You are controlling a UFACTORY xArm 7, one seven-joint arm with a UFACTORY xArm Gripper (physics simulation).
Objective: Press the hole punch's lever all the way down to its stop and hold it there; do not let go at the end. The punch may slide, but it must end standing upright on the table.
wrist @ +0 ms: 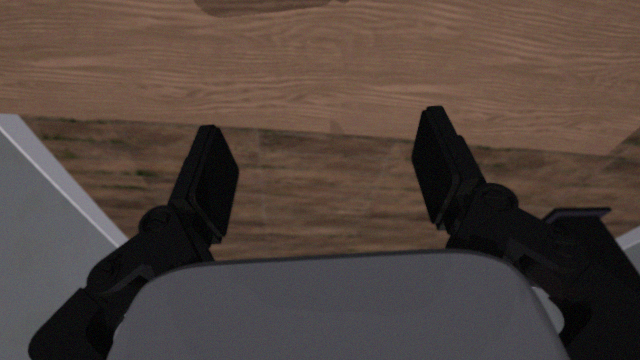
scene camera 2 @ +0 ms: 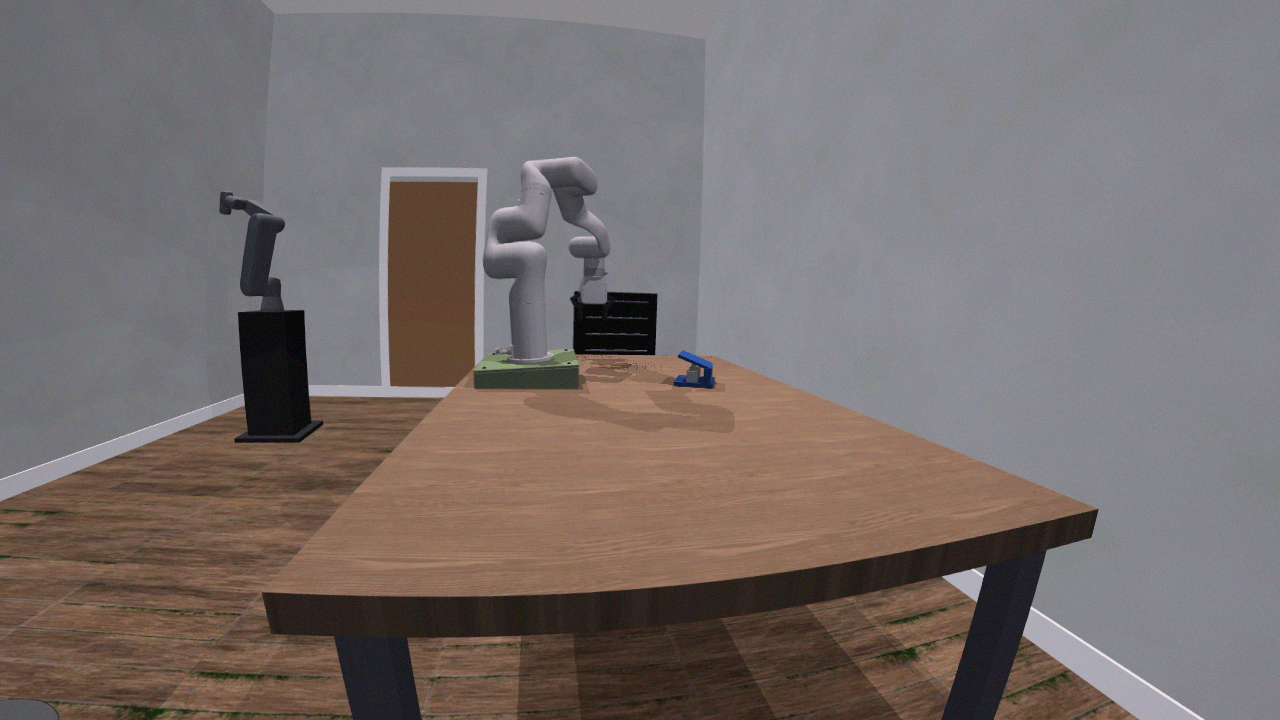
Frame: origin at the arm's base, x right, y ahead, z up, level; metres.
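Seen in the pictures: gripper, fingertip midpoint: [wrist: 321,140] [scene camera 2: 592,320]; arm's base at its link origin: [scene camera 2: 530,359].
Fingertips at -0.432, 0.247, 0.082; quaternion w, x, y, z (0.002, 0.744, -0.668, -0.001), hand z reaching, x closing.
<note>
Offsets run from my fingertips to a thing's top centre, as dx, dy, dz. Level surfaces: height alone.
The blue hole punch {+0.521, +0.197, -0.055} [scene camera 2: 695,382] stands upright on the table {dz -0.140} [scene camera 2: 662,501] [wrist: 300,65], near its far right part in the scene view. Its blue lever {+0.521, +0.197, -0.055} [scene camera 2: 694,360] is raised and slants, with a grey part under it. The punch does not show in the wrist view. My gripper [scene camera 2: 590,315] [wrist: 321,140] is open with nothing between its fingers. It points down and hangs above the table, to the left of the punch and higher than it in the scene view, apart from the lever.
The arm's green base block [scene camera 2: 526,377] stands at the table's far left edge. Behind the table is a black slatted rack [scene camera 2: 656,324]. A second arm stands on a black pedestal [scene camera 2: 274,376] on the floor at the left. A wall runs along the right.
</note>
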